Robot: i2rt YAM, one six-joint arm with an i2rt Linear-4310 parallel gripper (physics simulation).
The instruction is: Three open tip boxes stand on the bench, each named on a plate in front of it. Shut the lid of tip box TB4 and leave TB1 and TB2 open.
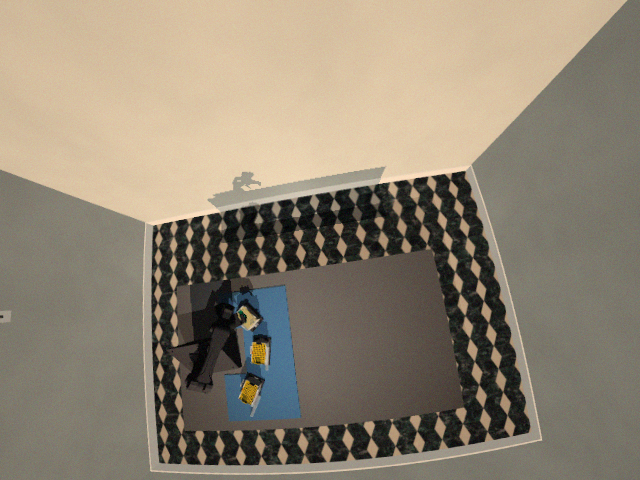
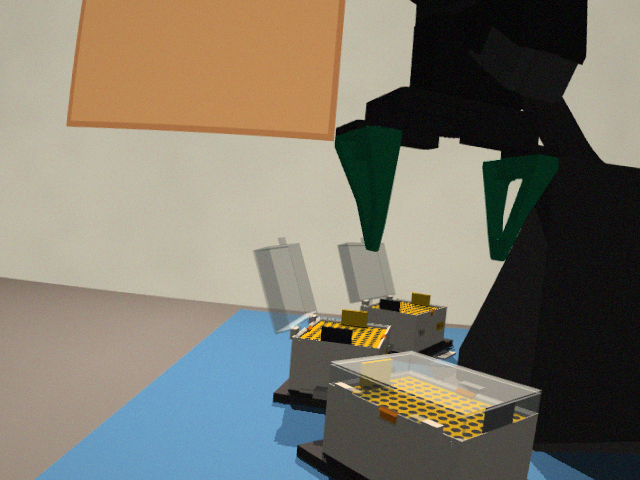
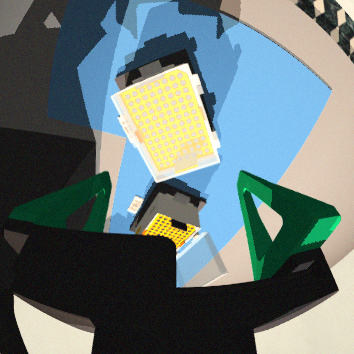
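Where they show: gripper, between the fingertips: [image 1: 239, 320] [image 2: 438, 256] [image 3: 173, 177]; arm's base, origin of its link: [image 1: 200, 362].
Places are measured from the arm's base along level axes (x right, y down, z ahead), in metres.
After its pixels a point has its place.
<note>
The nearest tip box [image 1: 249, 318] @[x -0.248, y 0.046, z 0.286 m] [image 2: 382, 439] @[x -0.279, y 0.083, z 0.284 m] [image 3: 165, 120] @[x -0.257, y 0.046, z 0.246 m] has its clear lid lying flat over its yellow perforated rack. The middle tip box [image 1: 259, 352] [image 2: 310, 364] @[x -0.104, y 0.087, z 0.360 m] [image 3: 172, 215] @[x -0.107, y 0.069, z 0.324 m] is open, its clear lid [image 2: 284, 284] @[x -0.034, y 0.021, z 0.406 m] [image 3: 202, 260] @[x -0.059, y 0.024, z 0.406 m] standing up and leaning back. The far tip box [image 1: 250, 391] [image 2: 405, 328] @[x 0.110, y 0.083, z 0.267 m] is open too, its lid [image 2: 364, 271] @[x 0.207, y 0.021, z 0.334 m] upright. A small white name plate [image 3: 135, 205] @[x -0.050, y 0.122, z 0.268 m] shows beside the middle box, but its text is too small to read, so I cannot tell which box is TB4. My gripper [image 2: 435, 254] @[x -0.247, y -0.036, z 0.260 m] [image 3: 173, 177] @[x -0.247, y -0.036, z 0.260 m] is open and empty, above the boxes and clear of them.
The boxes stand on dark bases on a blue mat [image 1: 281, 382] @[x 0.136, y 0.124, z 0.448 m] [image 2: 180, 413] @[x -0.189, y 0.124, z 0.457 m] [image 3: 270, 100] @[x -0.340, y 0.124, z 0.384 m] on the grey-brown bench [image 1: 372, 330] @[x -0.150, y 0.127, z 0.996 m]. The black arm [image 1: 214, 346] @[x -0.172, y -0.324, z 0.284 m] [image 2: 584, 310] @[x -0.147, y 0.005, z 0.119 m] stands beside the row of boxes. An orange board [image 2: 206, 62] hangs on the wall behind.
</note>
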